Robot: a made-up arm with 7 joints.
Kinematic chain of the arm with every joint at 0, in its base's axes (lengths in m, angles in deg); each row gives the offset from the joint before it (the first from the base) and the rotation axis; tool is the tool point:
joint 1: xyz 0 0 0.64 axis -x
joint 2: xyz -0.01 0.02 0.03 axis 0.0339 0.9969 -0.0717
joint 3: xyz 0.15 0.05 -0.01 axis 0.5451 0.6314 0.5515
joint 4: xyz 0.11 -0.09 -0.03 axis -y
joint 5: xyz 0 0.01 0.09 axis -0.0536 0.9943 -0.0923
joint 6: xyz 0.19 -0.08 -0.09 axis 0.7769 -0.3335 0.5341
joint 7: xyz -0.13 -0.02 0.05 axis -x
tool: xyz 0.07 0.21 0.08
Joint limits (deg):
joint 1: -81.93..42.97
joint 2: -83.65..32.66
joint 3: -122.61..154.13
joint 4: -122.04..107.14
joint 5: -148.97..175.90
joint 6: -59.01..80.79
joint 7: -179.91..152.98
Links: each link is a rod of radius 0.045 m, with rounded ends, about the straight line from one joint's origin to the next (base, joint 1, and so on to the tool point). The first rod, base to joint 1, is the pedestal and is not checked.
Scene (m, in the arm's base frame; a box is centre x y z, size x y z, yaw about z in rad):
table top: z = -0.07
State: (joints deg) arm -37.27 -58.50 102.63 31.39 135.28 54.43 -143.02
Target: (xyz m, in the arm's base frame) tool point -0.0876 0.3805 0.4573
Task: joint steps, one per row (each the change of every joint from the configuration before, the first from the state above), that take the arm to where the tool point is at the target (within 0.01 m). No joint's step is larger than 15 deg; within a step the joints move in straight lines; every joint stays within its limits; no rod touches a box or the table.
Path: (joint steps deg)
1: -5.40 13.61 4.72 12.05 -9.10 6.67 -0.41
2: -5.41 13.61 4.71 12.05 -9.10 6.67 -0.41
3: -5.40 13.61 4.72 12.05 -9.11 6.66 -0.41

